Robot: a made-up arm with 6 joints. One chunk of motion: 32 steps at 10 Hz.
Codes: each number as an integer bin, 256 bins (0 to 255) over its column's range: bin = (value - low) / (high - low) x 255, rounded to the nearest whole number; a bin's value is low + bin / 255 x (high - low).
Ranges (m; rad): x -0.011..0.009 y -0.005..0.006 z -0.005..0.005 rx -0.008..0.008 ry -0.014..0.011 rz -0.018..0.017
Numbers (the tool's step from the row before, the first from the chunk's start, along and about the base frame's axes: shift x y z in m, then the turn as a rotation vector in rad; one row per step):
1: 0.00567 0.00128 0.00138 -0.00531 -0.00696 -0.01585
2: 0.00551 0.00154 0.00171 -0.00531 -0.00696 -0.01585
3: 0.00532 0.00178 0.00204 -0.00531 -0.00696 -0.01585
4: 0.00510 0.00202 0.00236 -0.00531 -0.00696 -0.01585
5: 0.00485 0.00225 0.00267 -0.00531 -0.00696 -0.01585
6: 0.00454 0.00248 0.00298 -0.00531 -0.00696 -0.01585
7: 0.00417 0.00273 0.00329 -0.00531 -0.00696 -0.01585
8: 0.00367 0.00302 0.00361 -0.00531 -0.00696 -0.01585
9: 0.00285 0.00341 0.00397 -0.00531 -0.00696 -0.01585
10: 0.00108 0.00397 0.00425 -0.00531 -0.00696 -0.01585
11: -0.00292 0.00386 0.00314 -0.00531 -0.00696 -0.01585
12: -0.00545 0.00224 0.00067 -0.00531 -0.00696 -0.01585
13: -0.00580 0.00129 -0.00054 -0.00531 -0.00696 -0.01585
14: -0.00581 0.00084 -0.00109 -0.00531 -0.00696 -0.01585
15: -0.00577 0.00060 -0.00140 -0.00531 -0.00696 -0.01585
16: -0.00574 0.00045 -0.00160 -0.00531 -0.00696 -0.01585
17: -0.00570 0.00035 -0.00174 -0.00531 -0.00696 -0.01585
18: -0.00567 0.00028 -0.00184 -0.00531 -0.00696 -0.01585
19: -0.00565 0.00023 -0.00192 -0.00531 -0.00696 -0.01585
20: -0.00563 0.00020 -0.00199 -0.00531 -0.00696 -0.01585
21: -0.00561 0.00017 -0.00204 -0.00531 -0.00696 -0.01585
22: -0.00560 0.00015 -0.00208 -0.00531 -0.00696 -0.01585
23: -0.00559 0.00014 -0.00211 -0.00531 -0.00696 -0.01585
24: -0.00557 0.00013 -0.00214 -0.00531 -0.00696 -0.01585
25: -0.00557 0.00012 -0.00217 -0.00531 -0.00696 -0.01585
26: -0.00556 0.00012 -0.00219 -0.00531 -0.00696 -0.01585
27: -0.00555 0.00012 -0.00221 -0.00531 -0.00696 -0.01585
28: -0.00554 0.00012 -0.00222 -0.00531 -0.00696 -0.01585
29: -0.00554 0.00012 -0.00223 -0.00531 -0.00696 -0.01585
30: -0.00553 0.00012 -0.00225 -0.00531 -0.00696 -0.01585
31: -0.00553 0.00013 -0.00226 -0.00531 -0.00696 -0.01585
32: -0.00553 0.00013 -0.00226 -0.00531 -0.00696 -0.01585
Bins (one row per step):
1: 213 146 163 43 72 16
2: 211 152 171 43 72 16
3: 208 157 180 43 72 16
4: 205 163 188 43 72 16
5: 202 168 196 43 72 16
6: 198 173 203 43 72 16
7: 193 179 211 43 72 16
8: 187 186 220 43 72 16
9: 177 195 229 43 72 16
10: 154 208 236 43 72 16
11: 103 205 208 43 72 16
12: 71 168 145 43 72 16
13: 66 146 114 43 72 16
14: 66 135 100 43 72 16
15: 67 130 92 43 72 16
16: 67 126 87 43 72 16
17: 68 124 83 43 72 16
18: 68 122 81 43 72 16
19: 68 121 79 43 72 16
20: 68 121 77 43 72 16
21: 69 120 75 43 72 16
22: 69 119 74 43 72 16
23: 69 119 74 43 72 16
24: 69 119 73 43 72 16
25: 69 119 72 43 72 16
26: 69 119 72 43 72 16
27: 69 119 71 43 72 16
28: 70 119 71 43 72 16
29: 70 119 71 43 72 16
30: 70 119 70 43 72 16
31: 70 119 70 43 72 16
32: 70 119 70 43 72 16

